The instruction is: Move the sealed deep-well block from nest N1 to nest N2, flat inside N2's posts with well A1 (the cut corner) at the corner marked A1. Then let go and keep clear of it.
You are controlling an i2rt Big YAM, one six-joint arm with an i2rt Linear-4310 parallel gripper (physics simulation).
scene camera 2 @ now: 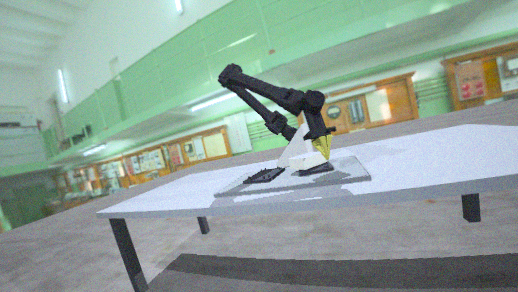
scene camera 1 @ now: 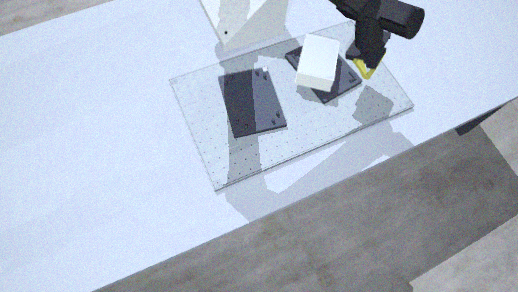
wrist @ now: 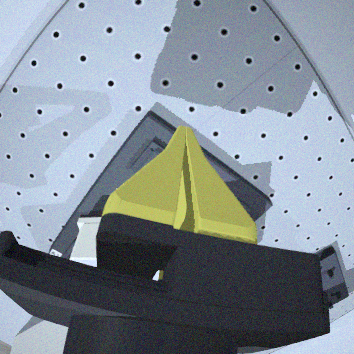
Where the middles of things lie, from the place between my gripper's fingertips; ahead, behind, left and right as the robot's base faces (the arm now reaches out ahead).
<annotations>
My hand is 90 mm past the white deep-well block [scene camera 1: 317,65], 80 mm to the left of it and 10 mm above it.
</annotations>
